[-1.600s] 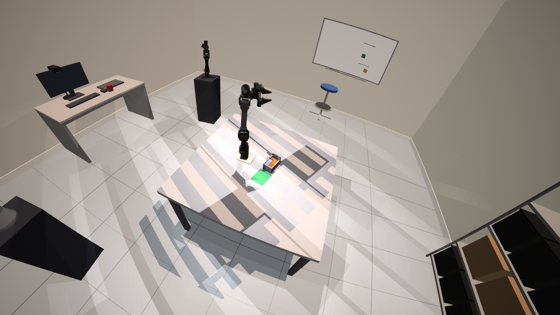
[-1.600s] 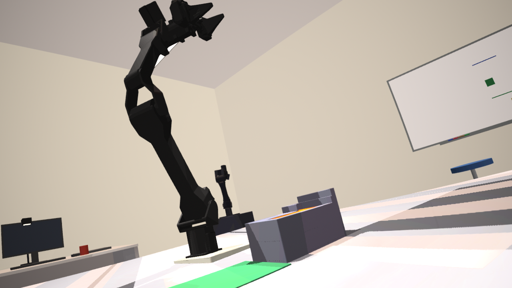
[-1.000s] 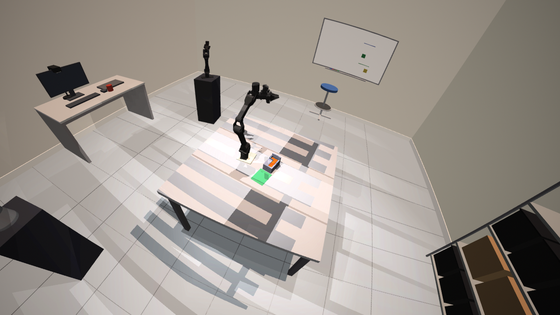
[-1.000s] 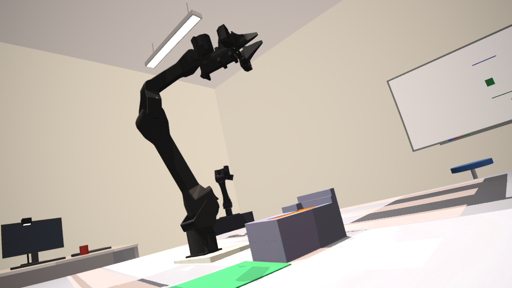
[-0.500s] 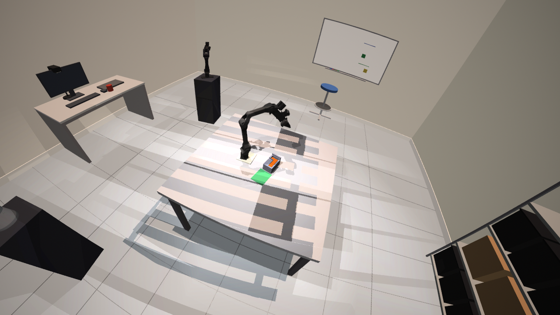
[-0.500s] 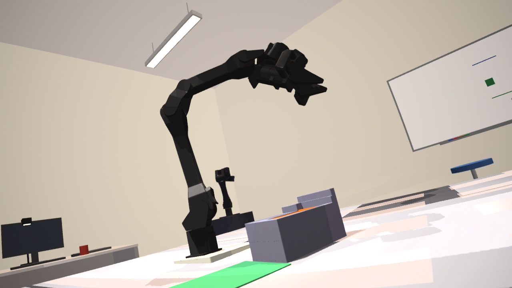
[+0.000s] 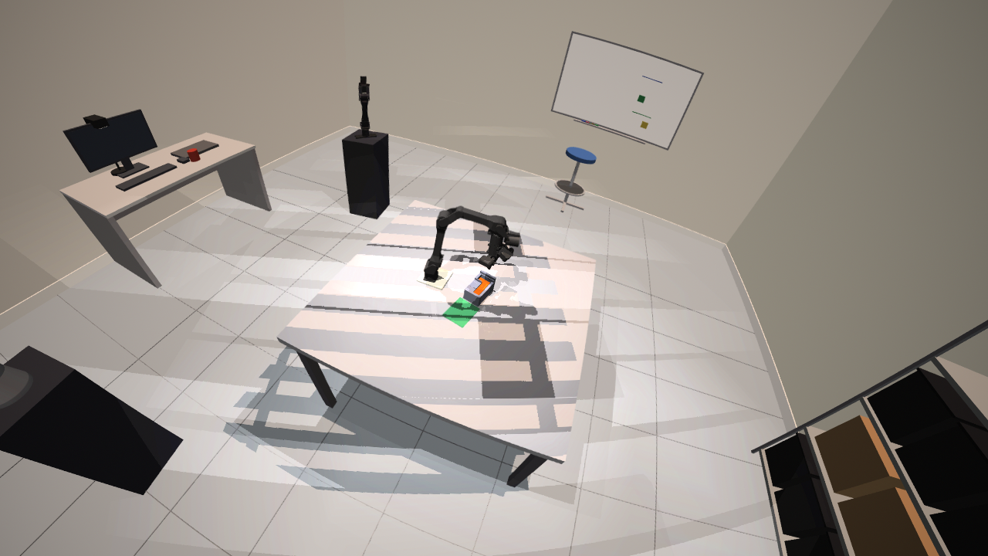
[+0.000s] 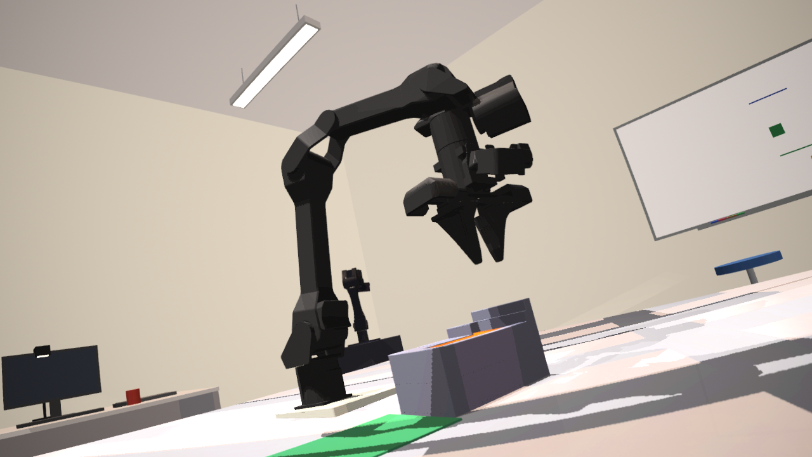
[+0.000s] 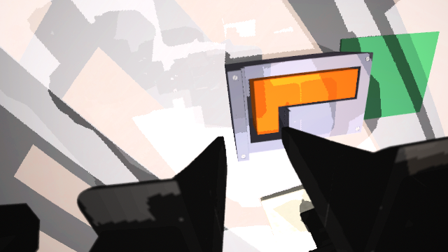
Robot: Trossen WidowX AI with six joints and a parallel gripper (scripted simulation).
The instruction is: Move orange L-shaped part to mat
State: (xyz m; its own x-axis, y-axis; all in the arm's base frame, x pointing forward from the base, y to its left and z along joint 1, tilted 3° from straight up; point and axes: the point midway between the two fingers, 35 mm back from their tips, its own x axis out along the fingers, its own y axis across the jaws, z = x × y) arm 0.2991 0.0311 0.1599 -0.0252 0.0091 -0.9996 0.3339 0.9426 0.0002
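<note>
My gripper tip is 9 cm above the orange L-shaped part, 5 cm to the left of it and 3 cm past it. Round my gripper tip: green mat 20 cm to the right, 16 cm below, 9 cm behind.
</note>
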